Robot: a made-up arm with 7 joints.
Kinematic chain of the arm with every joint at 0, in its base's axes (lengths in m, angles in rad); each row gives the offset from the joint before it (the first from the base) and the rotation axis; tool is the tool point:
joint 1: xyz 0 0 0.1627 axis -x
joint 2: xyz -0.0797 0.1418 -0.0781 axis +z
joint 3: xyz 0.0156 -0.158 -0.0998 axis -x
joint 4: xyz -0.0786 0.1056 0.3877 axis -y
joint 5: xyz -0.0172 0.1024 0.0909 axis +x
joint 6: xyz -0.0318 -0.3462 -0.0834 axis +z
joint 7: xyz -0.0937 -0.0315 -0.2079 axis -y
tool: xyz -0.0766 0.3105 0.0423
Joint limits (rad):
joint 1: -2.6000..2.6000
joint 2: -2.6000..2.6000
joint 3: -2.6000..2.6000
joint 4: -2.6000..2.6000
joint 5: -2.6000..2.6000
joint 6: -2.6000..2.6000
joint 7: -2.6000..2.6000
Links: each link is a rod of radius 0.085 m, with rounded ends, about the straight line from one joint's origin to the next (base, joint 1, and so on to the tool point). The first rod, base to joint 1, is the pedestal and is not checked.
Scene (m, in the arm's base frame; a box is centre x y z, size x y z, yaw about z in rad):
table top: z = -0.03
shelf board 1: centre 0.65 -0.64 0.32 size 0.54 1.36 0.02 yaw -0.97
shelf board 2: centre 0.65 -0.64 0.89 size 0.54 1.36 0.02 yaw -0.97
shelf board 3: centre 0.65 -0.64 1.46 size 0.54 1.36 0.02 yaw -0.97
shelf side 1: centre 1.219 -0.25 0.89 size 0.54 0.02 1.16 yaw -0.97
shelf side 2: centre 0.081 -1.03 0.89 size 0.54 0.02 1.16 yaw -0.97
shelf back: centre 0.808 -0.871 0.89 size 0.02 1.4 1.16 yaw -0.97
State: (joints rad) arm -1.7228 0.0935 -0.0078 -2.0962 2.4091 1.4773 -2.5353
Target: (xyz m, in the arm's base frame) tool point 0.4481 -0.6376 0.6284
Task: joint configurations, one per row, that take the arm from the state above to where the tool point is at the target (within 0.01 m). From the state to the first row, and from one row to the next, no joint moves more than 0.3 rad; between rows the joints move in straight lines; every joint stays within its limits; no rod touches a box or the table.
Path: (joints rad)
1: -1.9734 -0.1300 0.1601 -1.9974 2.4727 1.6731 -2.5569
2: -2.2241 -0.3536 0.3279 -1.8987 2.5364 1.8689 -2.5784
3: -2.4747 -0.5771 0.4958 -1.7999 2.6000 2.0647 -2.6000

